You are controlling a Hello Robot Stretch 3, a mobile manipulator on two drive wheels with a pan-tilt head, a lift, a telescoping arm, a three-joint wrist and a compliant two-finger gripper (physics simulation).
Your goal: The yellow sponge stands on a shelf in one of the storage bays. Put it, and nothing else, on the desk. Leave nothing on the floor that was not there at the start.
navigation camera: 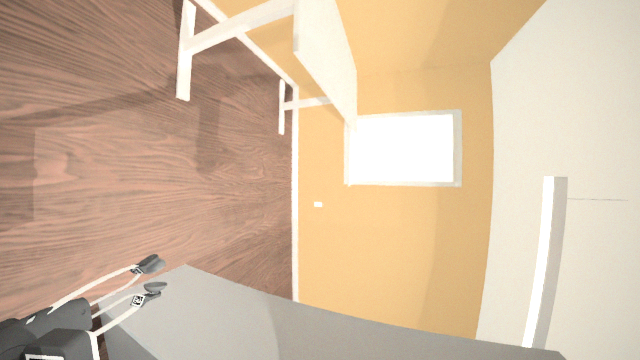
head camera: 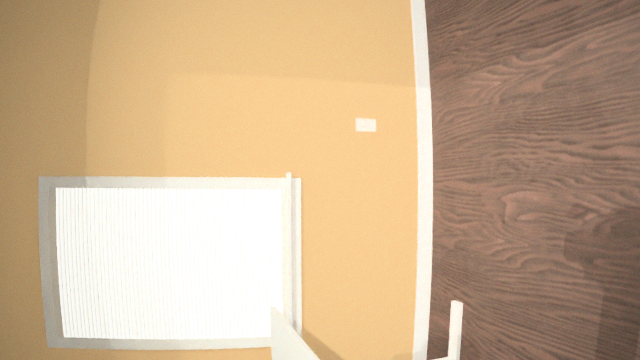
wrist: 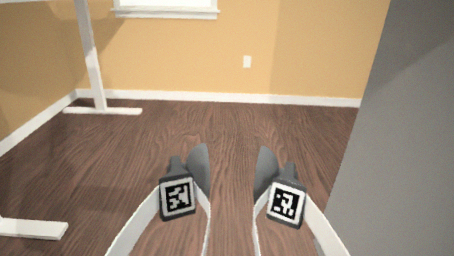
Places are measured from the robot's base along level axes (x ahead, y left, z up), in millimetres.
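Where they show: gripper, fingertip midpoint: [navigation camera: 163, 271] [wrist: 232, 164].
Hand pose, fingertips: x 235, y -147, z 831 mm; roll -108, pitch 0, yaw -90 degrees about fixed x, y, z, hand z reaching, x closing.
Observation:
After its pixels a point has its place.
The yellow sponge does not show in these views. The white desk [navigation camera: 327, 55] @[z 951, x 946, y 764 mm] stands against the yellow wall in the navigation view; a corner of the desk top [head camera: 290, 340] @[z 950, x 1675, y 621 mm] shows at the bottom of the head view, and a desk leg [wrist: 90, 55] @[z 504, x 1934, y 971 mm] shows at the left of the wrist view. My gripper [navigation camera: 156, 275] @[z 831, x 235, y -147 mm] [wrist: 232, 164] @[z 831, x 235, y -147 mm] is open, with floor showing between its fingertips. It is above the floor, away from the desk and beside a grey storage unit's panel [navigation camera: 225, 315] @[z 625, x 565, y -555 mm] [wrist: 400, 130] @[z 685, x 581, y -554 mm], which is on the right in the wrist view.
A window [head camera: 170, 260] @[z 1418, x 2297, y 413 mm] [navigation camera: 402, 149] @[z 1464, x 2295, y 434 mm] is in the far yellow wall, with a small white outlet plate [head camera: 366, 125] @[z 399, x 2320, y -277 mm] [navigation camera: 318, 204] @[z 409, x 2316, y -280 mm] [wrist: 247, 61] @[z 404, x 2320, y -283 mm] low beside it. The desk's white floor feet [navigation camera: 184, 75] [wrist: 32, 228] stand on the brown wood floor. The grey panel runs along one side of my arm.

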